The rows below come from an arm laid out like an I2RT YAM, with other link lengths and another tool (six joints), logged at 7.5 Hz.
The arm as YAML. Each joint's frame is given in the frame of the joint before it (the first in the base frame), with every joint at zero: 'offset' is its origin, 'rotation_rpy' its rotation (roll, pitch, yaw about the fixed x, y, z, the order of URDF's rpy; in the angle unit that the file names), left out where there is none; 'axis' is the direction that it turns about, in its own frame. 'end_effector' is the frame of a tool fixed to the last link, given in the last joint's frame.
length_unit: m
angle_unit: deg
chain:
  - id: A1
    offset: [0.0, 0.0, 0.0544]
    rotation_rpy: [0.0, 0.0, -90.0]
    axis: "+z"
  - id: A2
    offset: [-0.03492, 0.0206, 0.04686]
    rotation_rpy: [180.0, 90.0, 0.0]
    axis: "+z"
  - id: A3
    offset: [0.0, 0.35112, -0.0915]
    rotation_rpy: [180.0, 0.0, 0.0]
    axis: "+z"
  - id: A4
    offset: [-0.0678, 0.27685, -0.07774]
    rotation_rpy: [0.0, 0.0, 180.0]
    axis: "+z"
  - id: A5
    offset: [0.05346, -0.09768, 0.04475]
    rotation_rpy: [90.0, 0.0, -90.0]
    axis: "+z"
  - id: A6
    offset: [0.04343, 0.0, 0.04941]
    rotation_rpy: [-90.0, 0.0, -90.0]
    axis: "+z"
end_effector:
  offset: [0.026, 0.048, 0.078]
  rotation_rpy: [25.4, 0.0, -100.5]
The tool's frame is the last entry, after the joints.
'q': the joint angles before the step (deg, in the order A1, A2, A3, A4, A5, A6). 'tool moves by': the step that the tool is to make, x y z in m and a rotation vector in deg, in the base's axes. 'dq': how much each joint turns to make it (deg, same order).
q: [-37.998, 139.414, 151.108, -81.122, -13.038, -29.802]
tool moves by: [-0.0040, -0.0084, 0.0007, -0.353, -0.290, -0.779]
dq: [-0.789, 0.022, 0.050, 0.409, 0.087, -0.045]
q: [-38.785, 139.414, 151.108, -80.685, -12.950, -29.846]
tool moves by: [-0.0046, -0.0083, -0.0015, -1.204, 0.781, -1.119]
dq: [-0.568, 0.011, 0.020, 0.144, 1.530, 0.001]
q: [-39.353, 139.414, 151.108, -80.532, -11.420, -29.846]
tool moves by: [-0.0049, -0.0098, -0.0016, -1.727, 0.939, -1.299]
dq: [-0.591, -0.008, -0.022, 0.385, 2.054, -0.043]
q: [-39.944, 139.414, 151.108, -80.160, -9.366, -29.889]
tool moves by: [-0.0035, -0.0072, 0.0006, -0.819, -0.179, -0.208]
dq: [-0.654, 0.021, 0.041, 0.548, 0.307, -0.611]
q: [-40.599, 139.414, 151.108, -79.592, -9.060, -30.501]
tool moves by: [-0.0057, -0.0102, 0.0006, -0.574, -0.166, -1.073]
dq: [-0.941, -0.012, -0.024, 0.514, 0.350, -0.001]
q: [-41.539, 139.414, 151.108, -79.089, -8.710, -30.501]
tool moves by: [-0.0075, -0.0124, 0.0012, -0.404, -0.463, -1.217]
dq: [-1.247, -0.022, -0.047, 0.635, -0.022, -0.023]
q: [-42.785, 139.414, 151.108, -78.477, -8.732, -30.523]
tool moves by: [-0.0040, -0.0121, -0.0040, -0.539, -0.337, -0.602]
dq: [-1.026, 0.542, -0.002, 1.089, -0.021, -0.459]
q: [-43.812, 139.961, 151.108, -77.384, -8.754, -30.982]
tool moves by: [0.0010, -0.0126, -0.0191, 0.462, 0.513, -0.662]
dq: [-0.720, 1.923, 0.041, 1.183, 0.001, -0.064]
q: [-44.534, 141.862, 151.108, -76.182, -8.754, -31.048]
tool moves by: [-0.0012, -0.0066, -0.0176, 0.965, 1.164, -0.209]
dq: [-0.480, 1.554, 0.040, -0.038, 0.022, -0.305]
